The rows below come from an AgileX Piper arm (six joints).
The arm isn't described. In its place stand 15 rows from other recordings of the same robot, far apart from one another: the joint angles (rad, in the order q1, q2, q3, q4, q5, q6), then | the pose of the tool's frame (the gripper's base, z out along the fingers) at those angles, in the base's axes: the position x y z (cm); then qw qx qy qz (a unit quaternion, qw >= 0).
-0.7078, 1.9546, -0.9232, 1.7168, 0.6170, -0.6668 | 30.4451, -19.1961, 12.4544, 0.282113, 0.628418, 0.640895, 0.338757
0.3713, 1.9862, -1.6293, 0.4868, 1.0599, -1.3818 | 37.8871, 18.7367, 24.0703, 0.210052, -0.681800, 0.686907, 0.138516
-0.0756, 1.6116, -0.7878, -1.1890, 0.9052, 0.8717 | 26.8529, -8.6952, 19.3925, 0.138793, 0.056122, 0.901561, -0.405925
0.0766, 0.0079, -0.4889, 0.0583, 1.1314, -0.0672 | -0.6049, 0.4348, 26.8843, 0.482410, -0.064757, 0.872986, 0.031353
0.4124, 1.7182, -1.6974, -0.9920, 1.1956, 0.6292 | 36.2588, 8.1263, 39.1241, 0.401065, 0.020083, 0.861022, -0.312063
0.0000, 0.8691, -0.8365, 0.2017, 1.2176, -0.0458 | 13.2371, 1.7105, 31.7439, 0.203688, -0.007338, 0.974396, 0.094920
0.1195, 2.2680, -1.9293, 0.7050, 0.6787, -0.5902 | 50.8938, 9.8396, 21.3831, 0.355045, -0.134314, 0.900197, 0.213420
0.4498, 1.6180, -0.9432, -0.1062, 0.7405, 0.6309 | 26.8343, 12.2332, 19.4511, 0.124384, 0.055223, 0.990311, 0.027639
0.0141, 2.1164, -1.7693, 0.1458, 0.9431, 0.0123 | 46.0261, 1.7192, 21.7011, 0.181495, 0.030391, 0.980555, 0.068181
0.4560, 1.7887, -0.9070, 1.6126, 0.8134, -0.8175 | 27.2488, 20.7233, 18.4193, 0.079976, -0.005052, 0.856994, 0.509058
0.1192, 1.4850, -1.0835, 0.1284, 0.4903, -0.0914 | 31.9804, 4.3828, 28.5826, 0.372308, -0.056311, 0.924803, 0.054357
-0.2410, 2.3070, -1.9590, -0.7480, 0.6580, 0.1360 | 50.1016, -16.2116, 20.4941, 0.281743, -0.033460, 0.904131, -0.319452
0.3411, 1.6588, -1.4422, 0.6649, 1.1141, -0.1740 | 30.9471, 16.3326, 32.1443, 0.127388, -0.146383, 0.925869, 0.324208
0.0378, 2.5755, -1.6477, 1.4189, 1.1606, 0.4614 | 45.4048, 9.9720, 3.4255, 0.287454, -0.528649, -0.644488, -0.471736
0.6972, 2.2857, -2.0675, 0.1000, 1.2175, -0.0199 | 36.7024, 31.8506, 21.1647, 0.088371, -0.337093, 0.933671, 0.082569
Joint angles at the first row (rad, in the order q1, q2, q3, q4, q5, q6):
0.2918, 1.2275, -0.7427, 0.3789, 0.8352, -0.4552
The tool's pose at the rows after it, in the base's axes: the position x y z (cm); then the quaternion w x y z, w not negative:
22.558, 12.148, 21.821, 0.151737, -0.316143, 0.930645, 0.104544
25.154, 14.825, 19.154, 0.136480, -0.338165, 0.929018, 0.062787
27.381, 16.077, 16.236, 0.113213, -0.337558, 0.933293, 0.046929
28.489, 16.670, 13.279, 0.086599, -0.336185, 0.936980, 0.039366
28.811, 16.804, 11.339, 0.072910, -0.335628, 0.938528, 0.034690
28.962, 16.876, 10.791, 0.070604, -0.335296, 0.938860, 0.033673
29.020, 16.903, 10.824, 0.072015, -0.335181, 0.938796, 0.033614
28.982, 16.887, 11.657, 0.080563, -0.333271, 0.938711, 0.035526
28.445, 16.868, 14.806, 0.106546, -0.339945, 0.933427, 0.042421
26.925, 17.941, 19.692, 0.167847, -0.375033, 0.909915, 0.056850
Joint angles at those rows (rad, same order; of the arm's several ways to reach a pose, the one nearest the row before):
0.4325, 1.4279, -0.8230, 0.2593, 0.7410, -0.3868
0.5076, 1.6031, -0.9061, 0.1285, 0.6740, -0.2794
0.5154, 1.7520, -0.9723, 0.0908, 0.6404, -0.2450
0.5163, 1.8654, -1.0025, 0.0832, 0.6122, -0.2364
0.5162, 1.9271, -1.0055, 0.0785, 0.5821, -0.2329
0.5162, 1.9460, -1.0092, 0.0775, 0.5716, -0.2318
0.5162, 1.9463, -1.0114, 0.0764, 0.5706, -0.2308
0.5163, 1.9212, -1.0113, 0.0764, 0.5781, -0.2265
0.5225, 1.8245, -1.0114, 0.0800, 0.6212, -0.2359
0.5737, 1.6807, -1.0215, 0.0830, 0.6475, -0.2655

